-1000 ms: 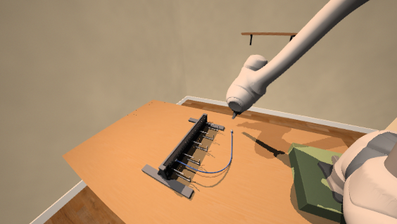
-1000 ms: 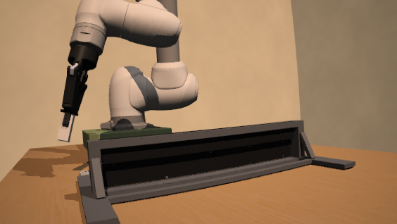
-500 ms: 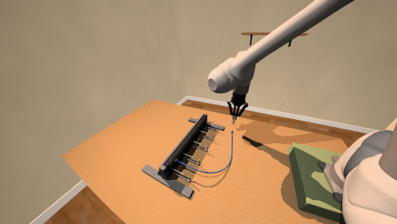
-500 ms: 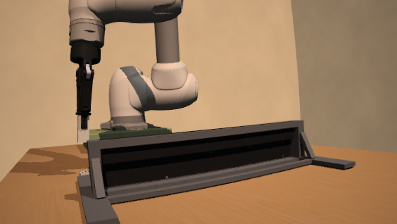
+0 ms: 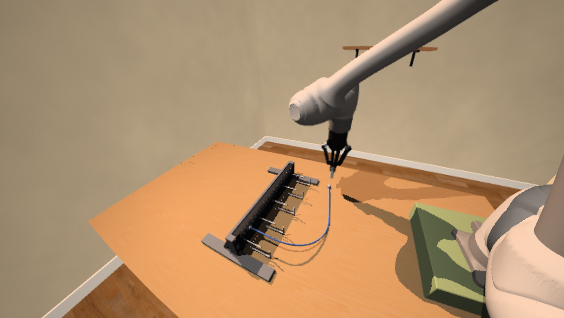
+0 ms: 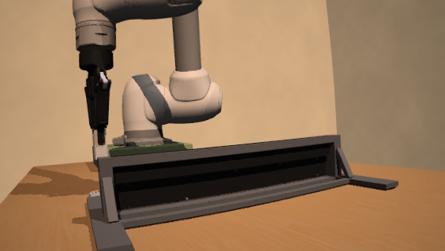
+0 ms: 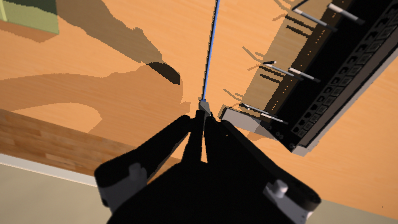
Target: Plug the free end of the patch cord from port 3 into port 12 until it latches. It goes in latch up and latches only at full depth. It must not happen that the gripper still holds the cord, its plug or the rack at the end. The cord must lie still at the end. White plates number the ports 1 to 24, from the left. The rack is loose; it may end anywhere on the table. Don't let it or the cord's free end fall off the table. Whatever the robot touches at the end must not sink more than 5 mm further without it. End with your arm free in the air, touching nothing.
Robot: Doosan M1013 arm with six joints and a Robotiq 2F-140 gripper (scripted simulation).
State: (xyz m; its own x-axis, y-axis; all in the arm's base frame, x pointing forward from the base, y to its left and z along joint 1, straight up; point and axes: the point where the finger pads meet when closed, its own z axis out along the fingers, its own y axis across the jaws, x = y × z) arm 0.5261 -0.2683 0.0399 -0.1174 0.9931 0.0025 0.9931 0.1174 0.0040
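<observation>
My gripper is now 2 cm to the left of the plug and 11 cm above it.
</observation>
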